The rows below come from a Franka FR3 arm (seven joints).
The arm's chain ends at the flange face. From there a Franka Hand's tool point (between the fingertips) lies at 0.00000 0.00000 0.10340 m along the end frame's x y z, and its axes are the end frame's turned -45 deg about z.
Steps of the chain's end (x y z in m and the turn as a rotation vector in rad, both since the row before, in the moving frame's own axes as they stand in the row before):
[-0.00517, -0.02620, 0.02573, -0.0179, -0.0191, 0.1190]
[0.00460, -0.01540, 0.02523, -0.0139, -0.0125, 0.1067]
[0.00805, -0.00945, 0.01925, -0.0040, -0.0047, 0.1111]
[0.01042, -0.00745, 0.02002, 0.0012, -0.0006, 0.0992]
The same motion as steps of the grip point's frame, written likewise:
[0.01218, -0.02243, 0.02569, 0.0008, -0.0262, 0.1190]
[0.01221, -0.00764, 0.02521, -0.0010, -0.0187, 0.1067]
[0.01174, -0.00108, 0.01925, 0.0005, -0.0062, 0.1111]
[0.01269, 0.00197, 0.02002, 0.0013, 0.0004, 0.0992]

